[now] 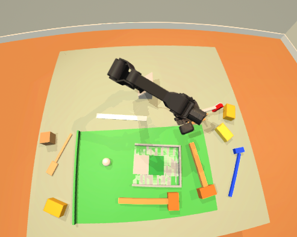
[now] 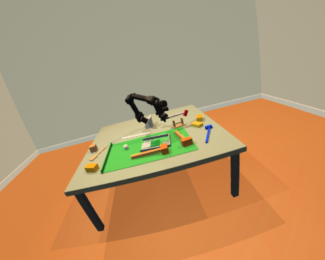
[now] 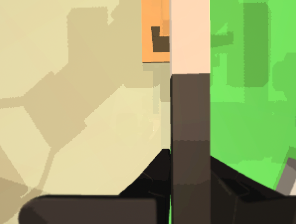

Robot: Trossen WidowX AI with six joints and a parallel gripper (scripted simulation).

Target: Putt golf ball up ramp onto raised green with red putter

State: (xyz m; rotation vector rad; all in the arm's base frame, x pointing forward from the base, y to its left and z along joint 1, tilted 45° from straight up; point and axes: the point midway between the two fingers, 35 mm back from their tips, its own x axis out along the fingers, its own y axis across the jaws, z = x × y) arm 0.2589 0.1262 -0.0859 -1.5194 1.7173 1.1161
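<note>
The white strip is 10 cm behind my gripper tip, 31 cm to the right of it and 9 cm below it. From my gripper tip the other things lie so: small wooden stand 2 cm behind, 13 cm to the left, 6 cm below; blue hammer 32 cm ahead, 28 cm to the left, 8 cm below; white golf ball 15 cm ahead, 41 cm to the right, 7 cm below.
</note>
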